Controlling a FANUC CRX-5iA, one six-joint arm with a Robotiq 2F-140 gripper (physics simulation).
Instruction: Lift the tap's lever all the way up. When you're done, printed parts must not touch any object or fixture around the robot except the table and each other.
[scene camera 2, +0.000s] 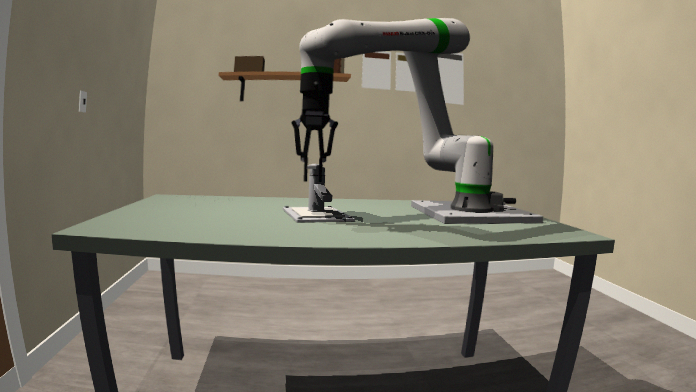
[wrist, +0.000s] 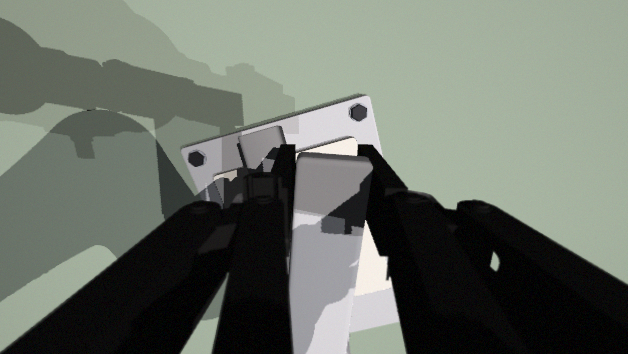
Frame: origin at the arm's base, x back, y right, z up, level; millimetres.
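Seen in the pictures: gripper, fingertip midpoint: (scene camera 2: 312, 181); arm's base, origin of the base link: (scene camera 2: 471, 209).
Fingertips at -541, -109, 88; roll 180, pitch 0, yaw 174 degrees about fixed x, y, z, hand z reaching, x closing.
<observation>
Offsets run from my fingertips to a thing's top centre, as dx, dy, dz. "pt": to the spot under its first point. Level surfaces: height alone.
The grey tap @[pt +15, +82, -61] (scene camera 2: 315, 199) stands upright on its light base plate (scene camera 2: 289, 213) (wrist: 320, 118), which has dark bolts at its corners. The tap's spout @[+32, +37, -13] (scene camera 2: 323, 192) (wrist: 262, 142) sticks out low on one side. The flat grey lever @[+8, +44, +44] (scene camera 2: 312, 166) (wrist: 325, 260) sits on top of the tap and runs lengthwise between the fingers in the wrist view. My gripper (scene camera 2: 313, 176) (wrist: 326, 168) points straight down and is shut on the lever, with one black finger on each side. The fingers hide part of the tap body and of the spout in the wrist view.
The base plate rests on the green table @[dz -112] (scene camera 2: 175, 225) (wrist: 500, 100). My arm's mounting plate (scene camera 2: 493, 218) is on the table to the right in the scene view. A wall shelf (scene camera 2: 280, 76) with a brown box (scene camera 2: 249, 64) is on the back wall behind the arm.
</observation>
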